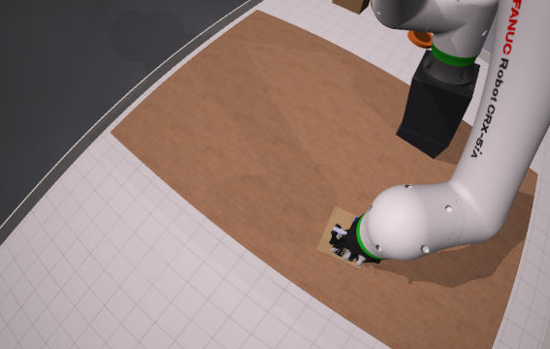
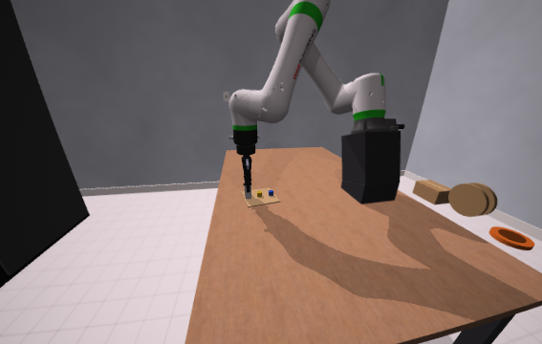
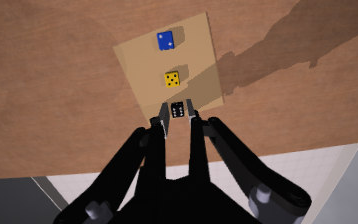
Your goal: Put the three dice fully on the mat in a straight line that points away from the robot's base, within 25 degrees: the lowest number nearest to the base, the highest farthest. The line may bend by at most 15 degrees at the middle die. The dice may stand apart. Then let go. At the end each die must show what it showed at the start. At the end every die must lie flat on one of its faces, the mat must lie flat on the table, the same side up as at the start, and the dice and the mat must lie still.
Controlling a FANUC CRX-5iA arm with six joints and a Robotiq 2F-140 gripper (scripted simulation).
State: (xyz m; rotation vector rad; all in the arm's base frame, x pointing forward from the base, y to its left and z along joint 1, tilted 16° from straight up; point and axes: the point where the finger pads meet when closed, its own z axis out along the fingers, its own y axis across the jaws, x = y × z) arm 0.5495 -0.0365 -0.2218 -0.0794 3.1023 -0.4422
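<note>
Right now my hand is 30 mm above the black die. Round my hand: blue die (100 mm behind, 30 mm below); then yellow die (50 mm behind, 30 mm below); then tan mat (50 mm behind, 40 mm below).
</note>
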